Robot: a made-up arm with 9 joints. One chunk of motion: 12 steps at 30 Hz.
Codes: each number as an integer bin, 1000 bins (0 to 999) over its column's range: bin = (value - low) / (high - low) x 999, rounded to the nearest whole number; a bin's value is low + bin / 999 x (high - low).
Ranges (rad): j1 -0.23..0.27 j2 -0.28..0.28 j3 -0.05..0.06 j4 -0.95..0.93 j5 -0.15..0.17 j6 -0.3..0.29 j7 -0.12..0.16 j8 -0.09..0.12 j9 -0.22..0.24
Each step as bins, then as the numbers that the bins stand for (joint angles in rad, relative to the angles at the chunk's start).
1 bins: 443 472 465 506 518 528 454 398 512
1 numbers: -0.0083 -0.0154 0.0012 0.0022 0.0159 0.0118 0.0072 -0.0063 0.0158
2 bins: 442 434 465 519 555 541 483 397 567
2 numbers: -0.0088 -0.0367 0.0012 0.0267 0.0278 0.0195 0.0154 -0.0065 0.0411
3 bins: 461 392 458 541 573 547 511 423 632
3 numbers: 0.0007 -0.0603 0.0004 0.0681 0.0335 0.0231 0.0232 -0.0011 0.0710
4 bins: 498 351 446 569 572 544 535 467 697
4 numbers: 0.0192 -0.0832 -0.0009 0.1208 0.0332 0.0213 0.0299 0.0082 0.1009
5 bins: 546 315 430 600 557 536 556 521 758
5 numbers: 0.0433 -0.1034 -0.0027 0.1791 0.0284 0.0166 0.0358 0.0195 0.1290
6 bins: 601 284 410 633 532 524 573 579 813
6 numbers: 0.0708 -0.1208 -0.0049 0.2412 0.0204 0.0095 0.0406 0.0317 0.1544
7 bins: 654 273 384 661 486 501 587 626 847
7 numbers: 0.0973 -0.1270 -0.0077 0.2939 0.0057 -0.0041 0.0445 0.0416 0.1700
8 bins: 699 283 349 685 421 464 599 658 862
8 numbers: 0.1198 -0.1214 -0.0116 0.3391 -0.0151 -0.0260 0.0479 0.0483 0.1769
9 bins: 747 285 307 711 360 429 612 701 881
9 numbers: 0.1439 -0.1202 -0.0162 0.3880 -0.0347 -0.0466 0.0515 0.0574 0.1857
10 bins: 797 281 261 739 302 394 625 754 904
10 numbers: 0.1689 -0.1225 -0.0213 0.4407 -0.0533 -0.0673 0.0552 0.0685 0.1963
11 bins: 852 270 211 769 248 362 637 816 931
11 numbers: 0.1964 -0.1286 -0.0268 0.4972 -0.0706 -0.0862 0.0585 0.0815 0.2087
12 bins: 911 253 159 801 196 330 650 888 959
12 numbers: 0.2260 -0.1382 -0.0325 0.5574 -0.0872 -0.1051 0.0622 0.0967 0.2216
